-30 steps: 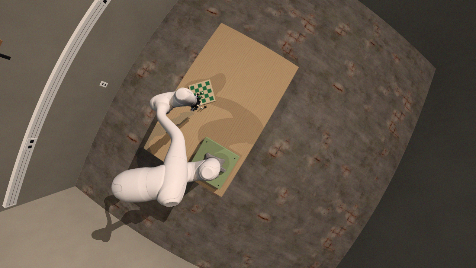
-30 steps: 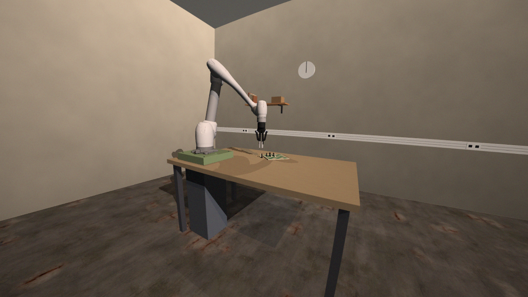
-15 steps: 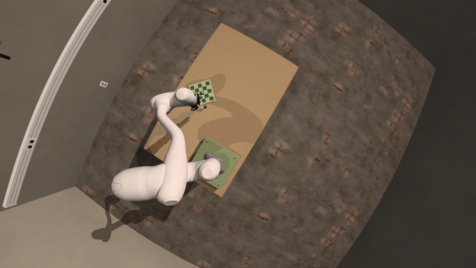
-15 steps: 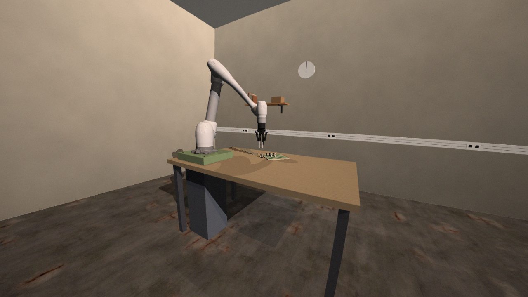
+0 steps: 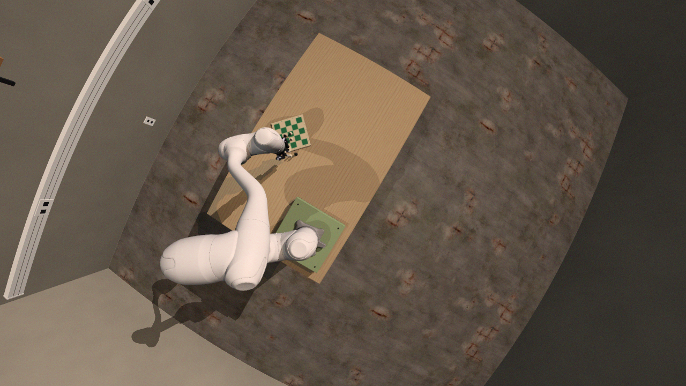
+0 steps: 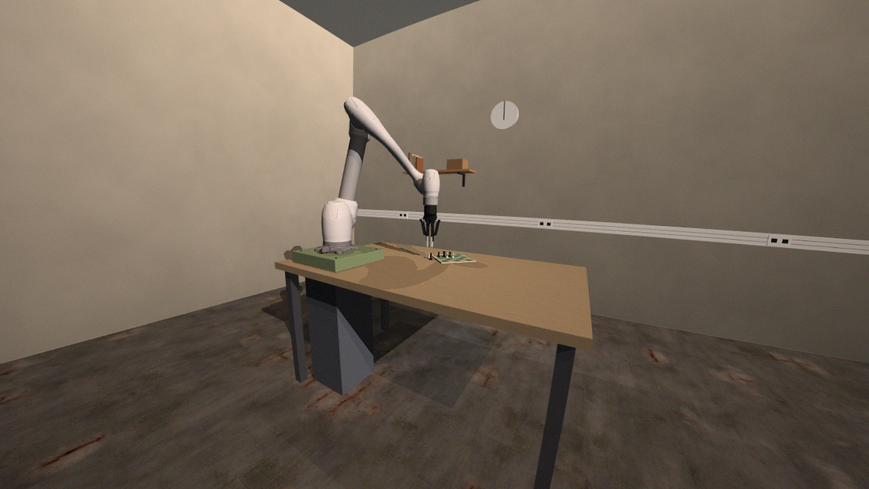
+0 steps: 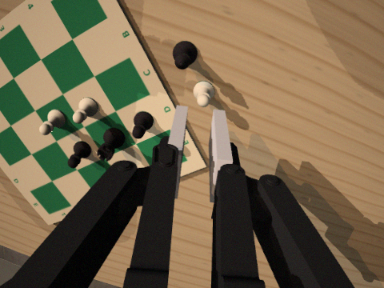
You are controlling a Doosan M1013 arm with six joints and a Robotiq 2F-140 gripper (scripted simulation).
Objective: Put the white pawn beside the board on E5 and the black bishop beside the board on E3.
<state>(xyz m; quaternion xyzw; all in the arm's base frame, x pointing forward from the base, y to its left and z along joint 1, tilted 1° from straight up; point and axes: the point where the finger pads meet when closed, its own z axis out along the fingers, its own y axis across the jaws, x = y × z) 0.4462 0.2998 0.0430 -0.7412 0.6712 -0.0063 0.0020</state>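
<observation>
The chessboard is 13 cm ahead of my hand, 5 cm to the left of it and 10 cm below it.
</observation>
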